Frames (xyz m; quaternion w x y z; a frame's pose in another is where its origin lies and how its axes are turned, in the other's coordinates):
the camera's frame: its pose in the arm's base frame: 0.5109 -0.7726 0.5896 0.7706 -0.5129 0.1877 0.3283
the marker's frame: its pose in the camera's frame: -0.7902 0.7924 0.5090 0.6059 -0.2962 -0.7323 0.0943
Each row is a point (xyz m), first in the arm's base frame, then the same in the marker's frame.
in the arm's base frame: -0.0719 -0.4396 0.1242
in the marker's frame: -0.3666 0.4364 -0.6333
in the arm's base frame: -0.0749 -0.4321 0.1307
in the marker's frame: -0.3585 0.4302 -0.6321
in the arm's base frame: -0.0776 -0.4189 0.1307
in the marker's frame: -0.3456 0.4291 -0.6360
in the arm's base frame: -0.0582 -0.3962 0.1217
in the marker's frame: -0.3355 0.4282 -0.6655
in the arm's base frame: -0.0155 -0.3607 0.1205
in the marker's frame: -0.3253 0.4108 -0.7173
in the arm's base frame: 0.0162 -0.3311 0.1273
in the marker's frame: -0.3147 0.3902 -0.7546
